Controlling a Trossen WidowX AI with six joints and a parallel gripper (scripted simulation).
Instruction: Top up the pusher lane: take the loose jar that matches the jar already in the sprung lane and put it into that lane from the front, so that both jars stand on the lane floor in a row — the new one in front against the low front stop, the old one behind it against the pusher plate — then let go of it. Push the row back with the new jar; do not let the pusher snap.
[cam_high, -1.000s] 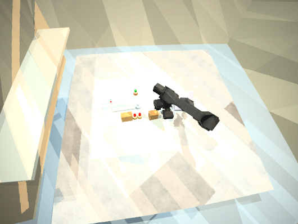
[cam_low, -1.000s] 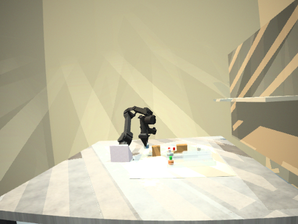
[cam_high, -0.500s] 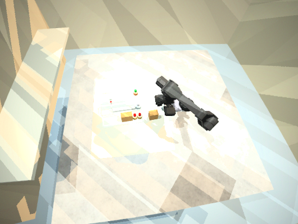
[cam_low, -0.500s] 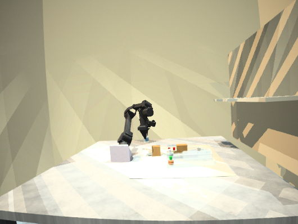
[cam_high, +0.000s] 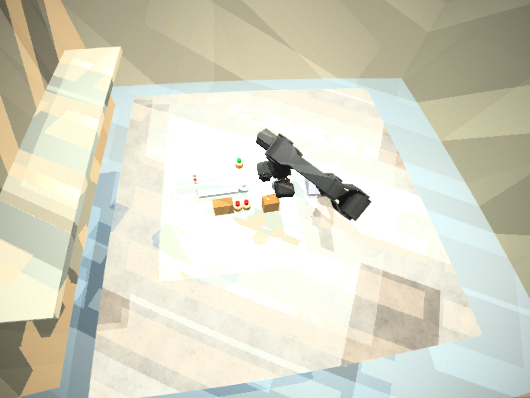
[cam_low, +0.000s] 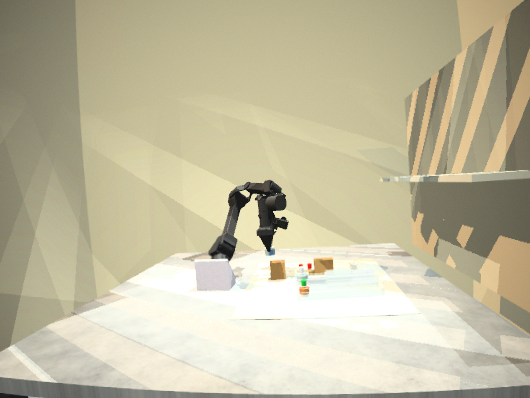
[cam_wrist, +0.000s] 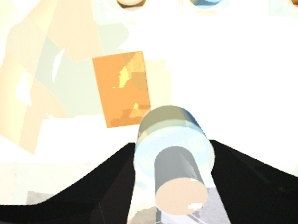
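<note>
The clear sprung lane lies 280 mm ahead of my gripper tip, 50 mm to the right of it and 100 mm below it. Also, from my gripper tip: shelf: 630 mm ahead, 20 mm to the left, 240 mm above.
</note>
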